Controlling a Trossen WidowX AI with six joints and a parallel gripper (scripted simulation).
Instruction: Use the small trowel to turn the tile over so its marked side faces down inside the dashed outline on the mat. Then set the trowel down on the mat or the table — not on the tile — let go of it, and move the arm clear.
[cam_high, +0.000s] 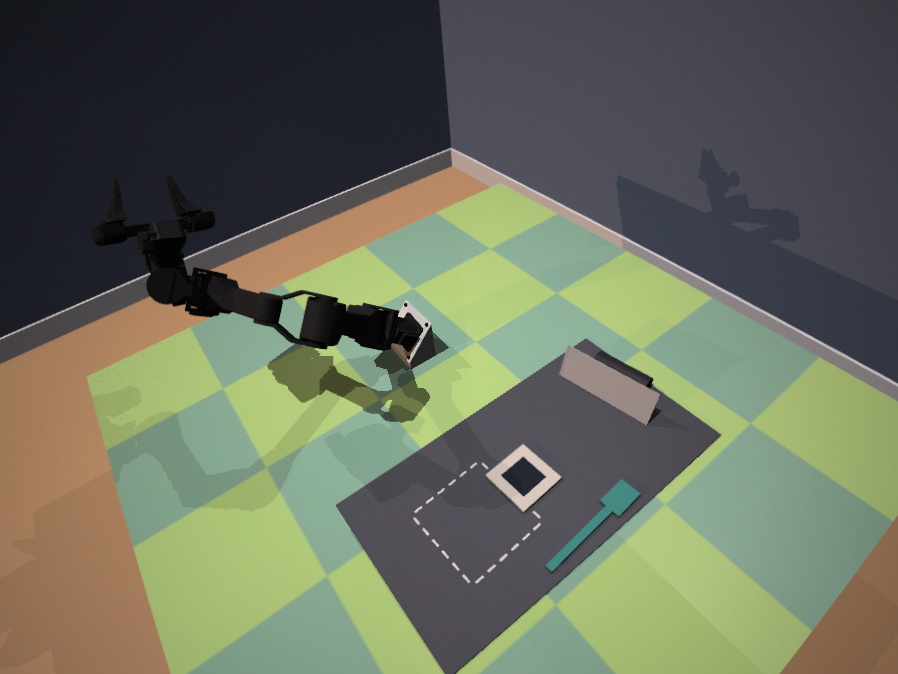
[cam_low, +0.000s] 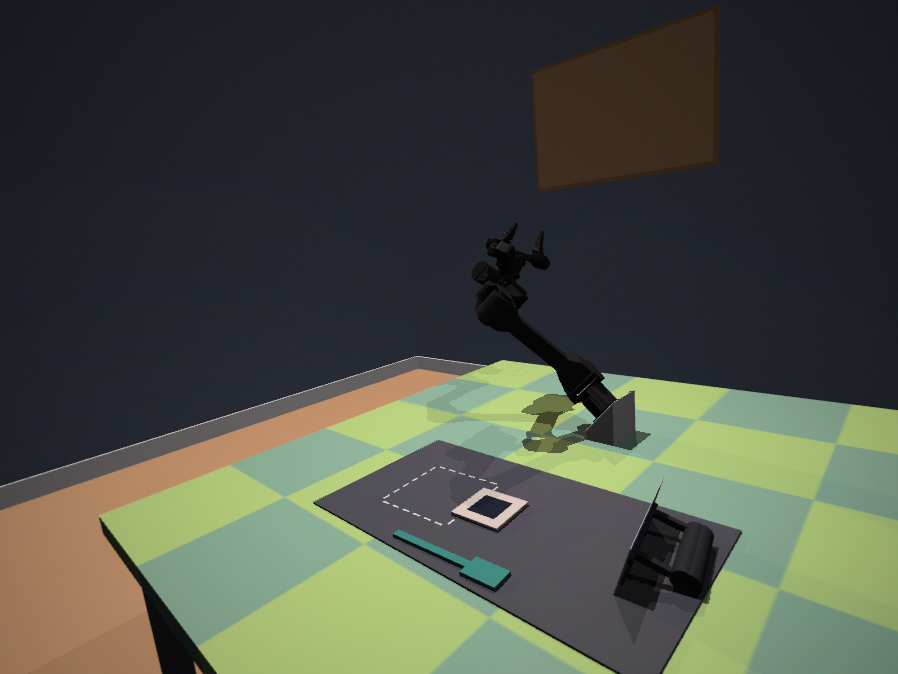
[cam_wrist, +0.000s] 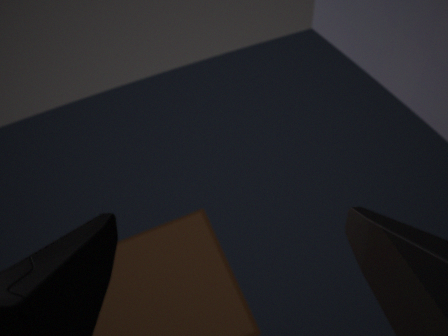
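Now: the teal trowel 730 mm ahead of my gripper tip, 400 mm to the left of it and 480 mm below it. The rest, counted from my gripper tip: tile 590 mm ahead, 350 mm to the left, 470 mm below; dark mat 590 mm ahead, 370 mm to the left, 500 mm below.
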